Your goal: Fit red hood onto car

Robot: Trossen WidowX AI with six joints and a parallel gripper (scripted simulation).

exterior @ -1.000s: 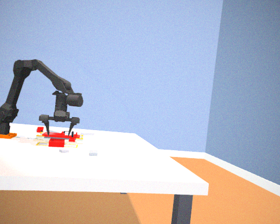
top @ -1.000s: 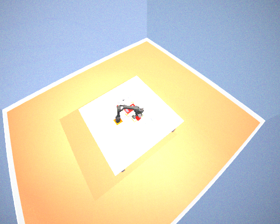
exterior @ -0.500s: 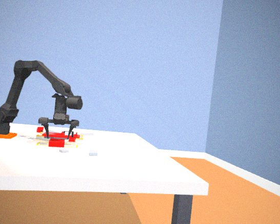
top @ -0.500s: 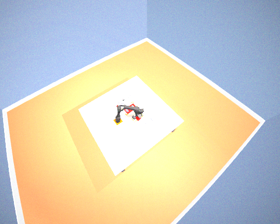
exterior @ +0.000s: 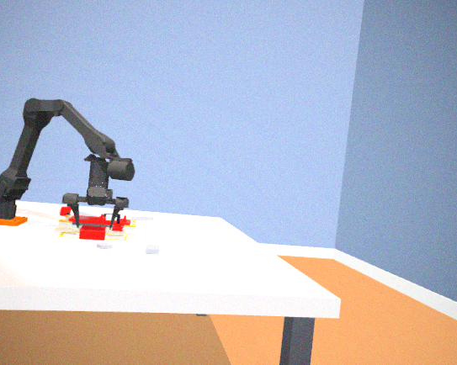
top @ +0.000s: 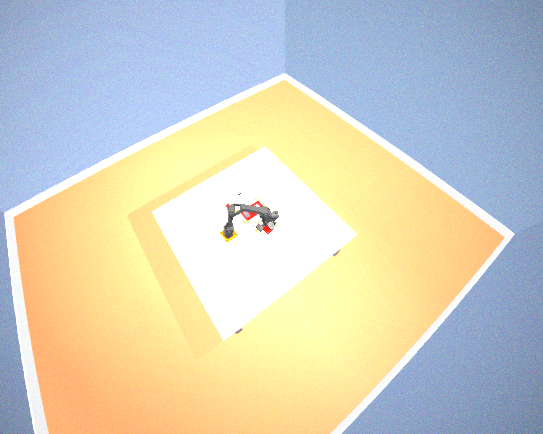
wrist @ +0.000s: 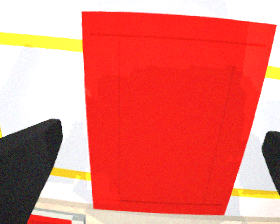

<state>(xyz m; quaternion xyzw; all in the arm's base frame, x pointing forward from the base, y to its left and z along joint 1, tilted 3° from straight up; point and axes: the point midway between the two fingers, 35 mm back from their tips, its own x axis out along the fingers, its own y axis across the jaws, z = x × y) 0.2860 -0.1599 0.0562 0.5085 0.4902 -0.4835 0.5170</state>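
Now: the red hood 10 mm below my gripper tip.
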